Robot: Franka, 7 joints.
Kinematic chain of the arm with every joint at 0, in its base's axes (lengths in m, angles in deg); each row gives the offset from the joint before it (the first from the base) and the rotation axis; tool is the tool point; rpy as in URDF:
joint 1: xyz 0 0 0.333 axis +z
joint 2: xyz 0 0 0 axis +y
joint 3: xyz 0 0 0.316 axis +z
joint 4: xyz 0.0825 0 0 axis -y
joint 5: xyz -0.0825 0 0.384 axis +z
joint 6: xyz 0 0 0 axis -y
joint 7: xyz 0.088 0 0 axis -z
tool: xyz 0 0 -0.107 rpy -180 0 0
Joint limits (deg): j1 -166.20..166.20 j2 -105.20..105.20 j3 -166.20..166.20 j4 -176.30..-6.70 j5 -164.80..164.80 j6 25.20..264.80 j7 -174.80..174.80
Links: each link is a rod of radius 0.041 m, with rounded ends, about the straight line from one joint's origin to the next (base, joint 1, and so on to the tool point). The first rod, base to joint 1, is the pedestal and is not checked.
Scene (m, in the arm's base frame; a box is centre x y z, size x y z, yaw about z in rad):
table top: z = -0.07
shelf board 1: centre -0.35 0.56 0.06 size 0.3 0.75 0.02 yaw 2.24
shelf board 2: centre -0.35 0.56 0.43 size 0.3 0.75 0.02 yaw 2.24
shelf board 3: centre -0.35 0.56 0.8 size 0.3 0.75 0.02 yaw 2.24
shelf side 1: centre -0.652 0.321 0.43 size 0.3 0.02 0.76 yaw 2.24
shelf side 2: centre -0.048 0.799 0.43 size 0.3 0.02 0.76 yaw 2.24
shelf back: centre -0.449 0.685 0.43 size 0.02 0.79 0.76 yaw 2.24
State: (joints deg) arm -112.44 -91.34 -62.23 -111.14 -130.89 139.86 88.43
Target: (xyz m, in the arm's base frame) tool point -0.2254 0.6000 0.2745
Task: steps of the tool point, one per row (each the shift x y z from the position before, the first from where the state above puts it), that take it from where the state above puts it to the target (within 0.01 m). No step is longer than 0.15 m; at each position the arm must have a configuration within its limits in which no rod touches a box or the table.
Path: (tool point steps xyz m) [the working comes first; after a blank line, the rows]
Joints at the target: -139.80 -100.87 -90.65 -110.08 -130.36 135.14 88.43
Straight joint move there: touches shelf board 2.

1: 0.0385 -0.0482 0.0022
2: 0.0425 -0.0529 0.0008
3: 0.0442 -0.0573 -0.0030
4: -0.0030 0.0503 -0.0756
5: 0.0356 0.0543 -0.0871
6: 0.0766 0.0413 -0.0889
7: 0.1110 0.0107 -0.0804
8: -0.0425 0.0491 0.0068
9: -0.0374 0.0464 0.0067
10: -0.0317 0.0424 0.0030
11: -0.0265 0.0364 -0.0037
12: -0.0224 0.0287 -0.0127

